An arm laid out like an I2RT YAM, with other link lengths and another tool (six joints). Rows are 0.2 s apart.
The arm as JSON. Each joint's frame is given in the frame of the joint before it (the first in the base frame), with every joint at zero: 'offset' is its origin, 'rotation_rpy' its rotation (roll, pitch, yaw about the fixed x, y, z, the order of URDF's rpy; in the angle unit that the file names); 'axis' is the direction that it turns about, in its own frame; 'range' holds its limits. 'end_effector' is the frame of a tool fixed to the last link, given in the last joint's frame.
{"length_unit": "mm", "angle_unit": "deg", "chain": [
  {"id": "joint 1", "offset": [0.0, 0.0, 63.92], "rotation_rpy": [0.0, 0.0, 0.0], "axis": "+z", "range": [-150.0, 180.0]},
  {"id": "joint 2", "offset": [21.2, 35.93, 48.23], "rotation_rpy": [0.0, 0.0, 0.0], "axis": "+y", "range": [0.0, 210.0]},
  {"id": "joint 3", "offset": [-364.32, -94.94, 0.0], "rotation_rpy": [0.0, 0.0, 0.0], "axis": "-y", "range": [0.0, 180.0]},
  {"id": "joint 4", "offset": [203.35, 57.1, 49.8], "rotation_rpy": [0.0, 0.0, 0.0], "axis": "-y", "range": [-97.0, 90.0]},
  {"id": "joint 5", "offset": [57.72, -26.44, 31.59], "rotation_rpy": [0.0, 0.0, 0.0], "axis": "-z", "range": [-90.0, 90.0]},
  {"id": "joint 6", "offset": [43.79, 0.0, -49.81], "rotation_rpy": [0.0, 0.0, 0.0], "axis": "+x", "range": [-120.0, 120.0]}
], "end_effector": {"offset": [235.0, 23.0, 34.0], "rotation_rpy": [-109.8, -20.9, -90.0]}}
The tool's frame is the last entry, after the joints.
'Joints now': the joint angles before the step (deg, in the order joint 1, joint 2, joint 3, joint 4, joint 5, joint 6). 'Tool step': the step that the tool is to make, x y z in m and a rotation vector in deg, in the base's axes. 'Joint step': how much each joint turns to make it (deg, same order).
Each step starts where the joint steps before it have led.
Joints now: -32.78 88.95 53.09 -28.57 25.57 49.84
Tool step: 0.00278 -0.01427 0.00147 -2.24 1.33 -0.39
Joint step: -0.08 1.93 0.44 2.02 2.48 -0.96
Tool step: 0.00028 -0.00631 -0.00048 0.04 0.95 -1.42
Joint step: -0.01 1.76 2.01 -1.65 1.04 1.22
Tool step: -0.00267 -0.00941 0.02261 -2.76 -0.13 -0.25
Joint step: -0.27 -1.41 2.20 -1.41 2.01 -1.15
